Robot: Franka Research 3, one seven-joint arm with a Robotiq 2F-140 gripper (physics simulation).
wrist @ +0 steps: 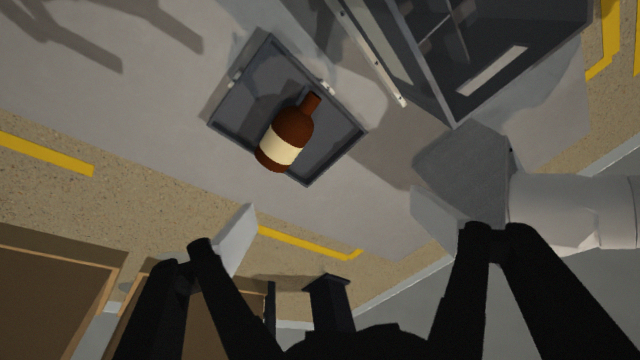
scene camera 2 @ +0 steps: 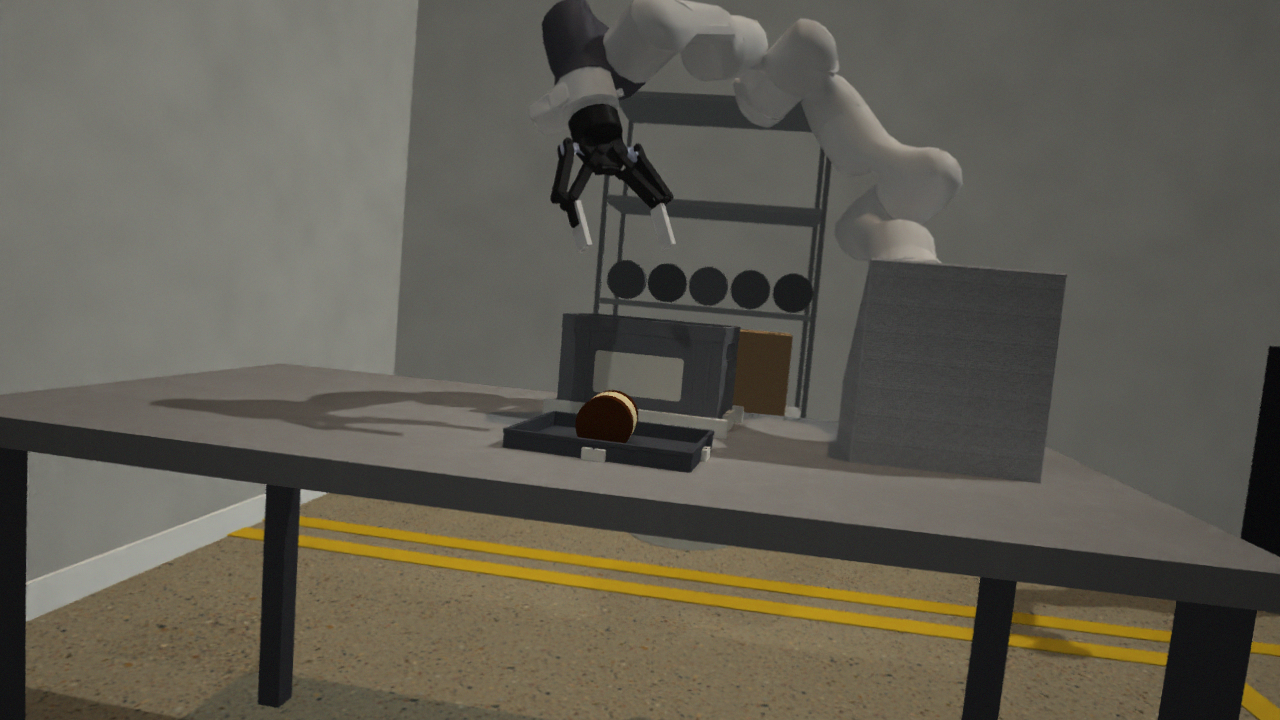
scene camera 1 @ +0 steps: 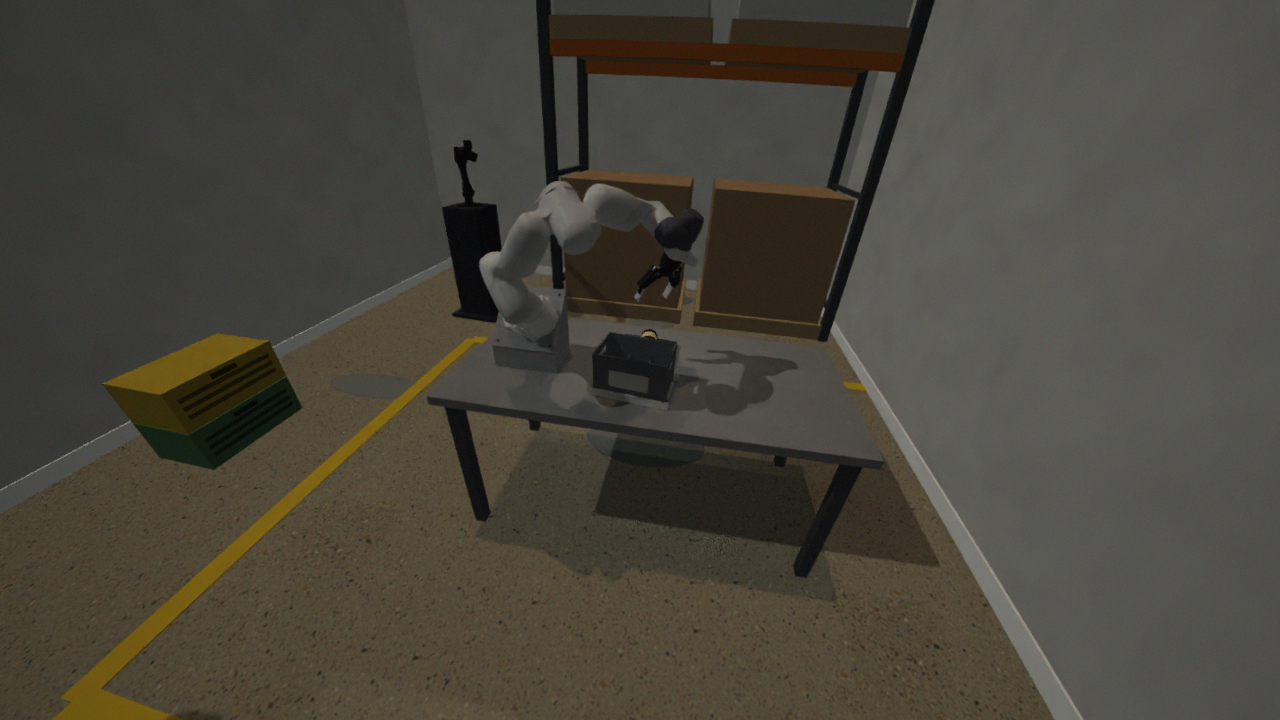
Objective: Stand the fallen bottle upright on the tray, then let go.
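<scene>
A brown bottle [scene camera 2: 605, 419] [wrist: 286, 136] with a cream label lies on its side in a shallow dark tray [scene camera 2: 657, 456] [wrist: 334, 164]. In the wrist view its neck points to the upper right, and its base overlaps the tray's lower edge. In scene camera 1 a small part of the bottle [scene camera 1: 648, 334] shows behind the dark crate, and the tray does not show there. My gripper [scene camera 1: 653, 295] [scene camera 2: 626, 244] [wrist: 332, 208] is wide open and empty, high above the tray and apart from the bottle.
A dark crate [scene camera 1: 628, 381] [scene camera 2: 576, 367] [wrist: 433, 90] stands on the table [scene camera 1: 769, 429] [scene camera 2: 402, 465] beside the tray. The arm's grey base block [scene camera 1: 529, 353] [scene camera 2: 957, 376] [wrist: 467, 170] stands on the other side of the crate. Large brown boxes [scene camera 1: 776, 255] stand behind the table.
</scene>
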